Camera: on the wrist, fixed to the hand. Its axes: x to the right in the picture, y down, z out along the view.
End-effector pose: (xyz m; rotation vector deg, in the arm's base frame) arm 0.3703 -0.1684 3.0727 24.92 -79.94 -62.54
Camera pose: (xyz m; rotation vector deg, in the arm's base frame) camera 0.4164 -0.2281 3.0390 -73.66 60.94 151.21
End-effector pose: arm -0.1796 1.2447 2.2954 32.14 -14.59 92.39
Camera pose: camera -0.1558 1.3014 2.2402 36.30 -10.04 -3.89
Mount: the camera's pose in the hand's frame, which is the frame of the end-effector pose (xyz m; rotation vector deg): 0.0210 -0.0396 -0.0694 -12.38 -23.03 -90.99
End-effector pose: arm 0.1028 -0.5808 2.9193 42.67 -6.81 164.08
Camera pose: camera 0.0594 -0.5303 2.8704 45.13 5.14 67.45
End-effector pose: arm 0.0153 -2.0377 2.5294 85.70 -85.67 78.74
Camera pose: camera 0.0326 -1.9729 2.5776 115.79 -12.04 -2.61
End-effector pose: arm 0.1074 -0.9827 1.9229 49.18 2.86 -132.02
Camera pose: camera 0.1112 -0.9465 1.8487 -2.84 -39.91 131.58
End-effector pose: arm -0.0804 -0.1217 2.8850 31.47 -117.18 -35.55
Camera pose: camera -0.0257 -0.1798 2.9064 116.38 -82.75 -109.33
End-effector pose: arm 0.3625 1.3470 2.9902 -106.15 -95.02 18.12
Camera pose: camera 0.3732 1.3477 3.0721 -6.75 -166.03 -12.46
